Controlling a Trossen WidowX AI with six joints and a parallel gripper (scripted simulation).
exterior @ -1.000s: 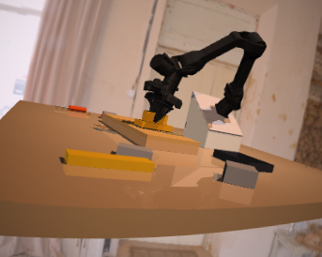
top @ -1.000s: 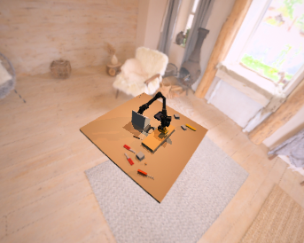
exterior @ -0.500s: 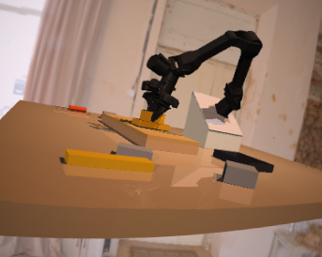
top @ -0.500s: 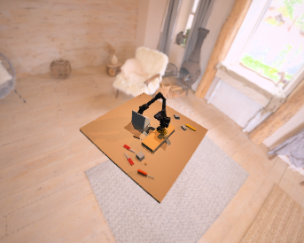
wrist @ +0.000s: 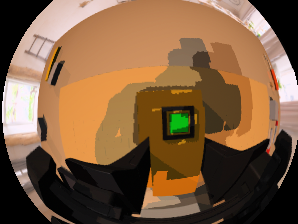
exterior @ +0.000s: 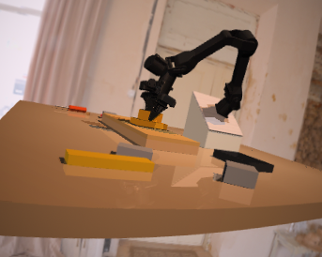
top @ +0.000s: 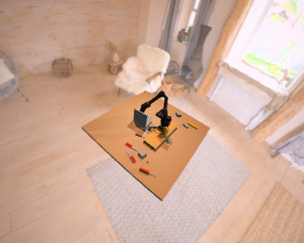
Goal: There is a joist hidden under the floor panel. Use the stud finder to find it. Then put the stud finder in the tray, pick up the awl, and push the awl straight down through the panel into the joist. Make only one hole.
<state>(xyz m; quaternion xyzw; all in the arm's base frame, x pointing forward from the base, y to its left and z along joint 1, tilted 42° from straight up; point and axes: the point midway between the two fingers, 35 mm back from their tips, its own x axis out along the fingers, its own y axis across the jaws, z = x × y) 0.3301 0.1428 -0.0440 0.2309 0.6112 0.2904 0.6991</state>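
Now: gripper tip 260 mm to the right of the black tray, 260 mm past it and 50 mm above it. Round my gripper tip: stud finder (20 mm above); yellow bar (460 mm to the left, 200 mm ahead, 60 mm below); awl (270 mm to the right, 140 mm behind, 60 mm below).
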